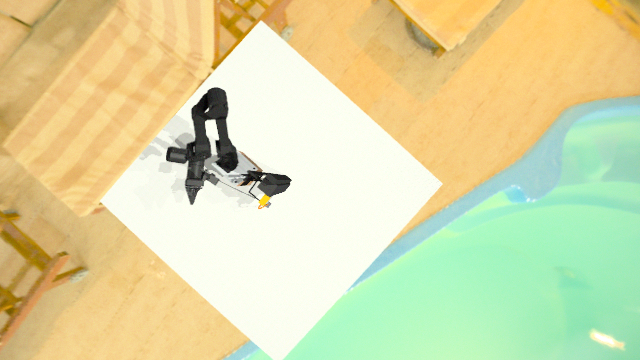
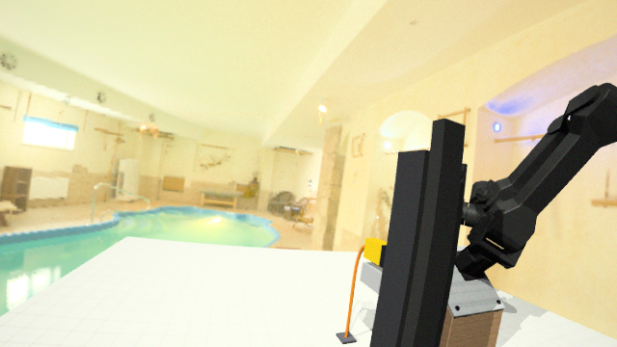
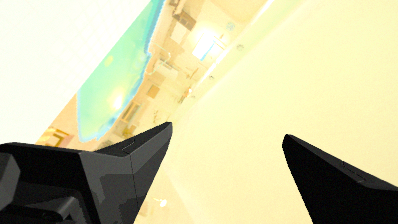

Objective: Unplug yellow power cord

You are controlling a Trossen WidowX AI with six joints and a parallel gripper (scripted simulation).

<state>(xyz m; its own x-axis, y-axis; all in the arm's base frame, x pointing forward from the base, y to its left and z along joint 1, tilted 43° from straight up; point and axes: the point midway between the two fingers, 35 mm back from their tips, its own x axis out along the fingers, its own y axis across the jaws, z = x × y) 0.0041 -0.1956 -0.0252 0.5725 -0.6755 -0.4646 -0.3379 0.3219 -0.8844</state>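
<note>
Now: the yellow plug 200 mm ahead of my gripper tip, 200 mm to the left of it and 80 mm below it. From my gripper tip the other things lie so: anchor (200 mm ahead, 130 mm to the left, 280 mm below).
</note>
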